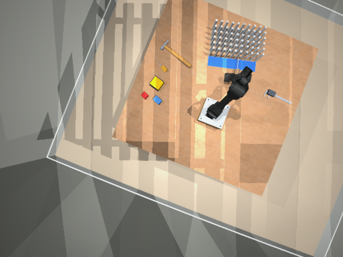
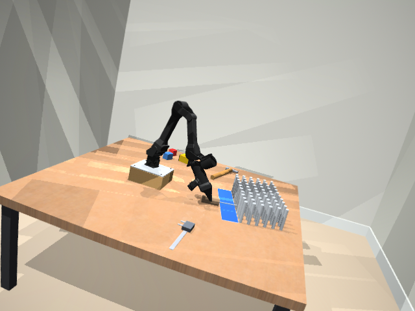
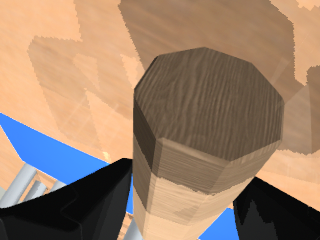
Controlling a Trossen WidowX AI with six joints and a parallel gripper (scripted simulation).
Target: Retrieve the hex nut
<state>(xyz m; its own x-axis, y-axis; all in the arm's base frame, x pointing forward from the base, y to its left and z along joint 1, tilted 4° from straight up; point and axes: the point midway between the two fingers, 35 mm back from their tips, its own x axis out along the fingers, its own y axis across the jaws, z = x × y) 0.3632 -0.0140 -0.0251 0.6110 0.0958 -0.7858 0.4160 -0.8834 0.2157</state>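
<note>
Right now my gripper tip is 80 mm to the right of the blue taped strip, 70 mm short of it and 20 mm above it. Also, from my gripper tip: blue cube (510 mm behind, 420 mm to the left); then grey hex nut (190 mm ahead, 90 mm to the left, 20 mm below); then yellow screwdriver (520 mm to the left, 270 mm behind).
</note>
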